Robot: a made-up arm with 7 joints. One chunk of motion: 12 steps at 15 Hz.
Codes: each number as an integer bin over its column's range. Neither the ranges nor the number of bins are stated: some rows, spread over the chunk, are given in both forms.
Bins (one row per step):
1: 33 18 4 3 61 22
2: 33 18 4 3 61 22
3: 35 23 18 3 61 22
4: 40 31 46 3 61 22
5: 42 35 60 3 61 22
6: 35 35 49 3 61 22
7: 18 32 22 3 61 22
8: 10 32 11 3 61 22
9: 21 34 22 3 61 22
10: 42 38 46 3 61 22
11: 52 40 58 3 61 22
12: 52 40 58 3 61 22
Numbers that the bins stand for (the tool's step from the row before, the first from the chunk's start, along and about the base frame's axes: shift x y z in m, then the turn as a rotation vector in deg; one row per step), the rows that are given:
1: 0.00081 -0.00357 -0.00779 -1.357 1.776 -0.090
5: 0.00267 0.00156 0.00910 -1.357 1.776 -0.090
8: -0.00394 0.00065 -0.00568 -1.357 1.776 -0.090
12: 0.00473 0.00306 0.00849 -1.357 1.776 -0.090
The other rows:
2: 0.00081 -0.00357 -0.00779 -1.357 1.776 -0.090
3: 0.00122 -0.00206 -0.00357 -1.357 1.776 -0.090
4: 0.00225 0.00035 0.00487 -1.357 1.776 -0.090
6: 0.00122 0.00156 0.00578 -1.357 1.776 -0.090
7: -0.00229 0.00065 -0.00237 -1.357 1.776 -0.090
9: -0.00167 0.00125 -0.00237 -1.357 1.776 -0.090
10: 0.00267 0.00246 0.00487 -1.357 1.776 -0.090
11: 0.00473 0.00306 0.00849 -1.357 1.776 -0.090

